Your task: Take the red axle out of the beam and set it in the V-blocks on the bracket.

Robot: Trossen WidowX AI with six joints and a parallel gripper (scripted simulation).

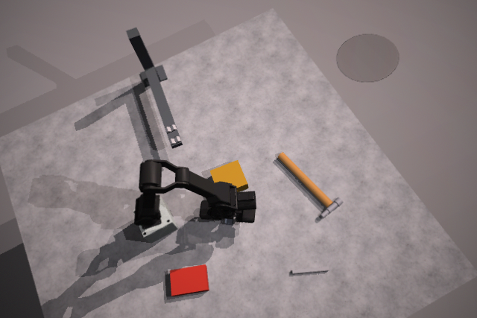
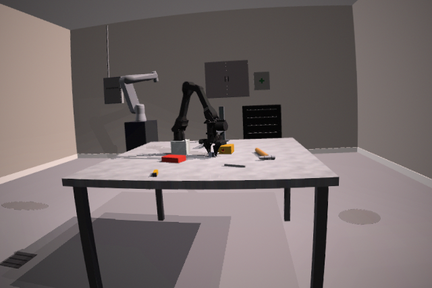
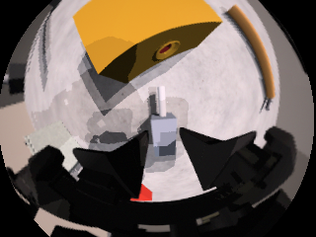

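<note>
Now: gripper tip 130 mm to the right of the orange block, 40 mm short of it and 20 mm below it. Also, from my gripper tip: red block 190 mm behind, 160 mm to the right, 10 mm above; then grey-blue block 20 mm to the left, 10 mm ahead, 10 mm above; then thin grey rod 260 mm to the right, 200 mm ahead.
</note>
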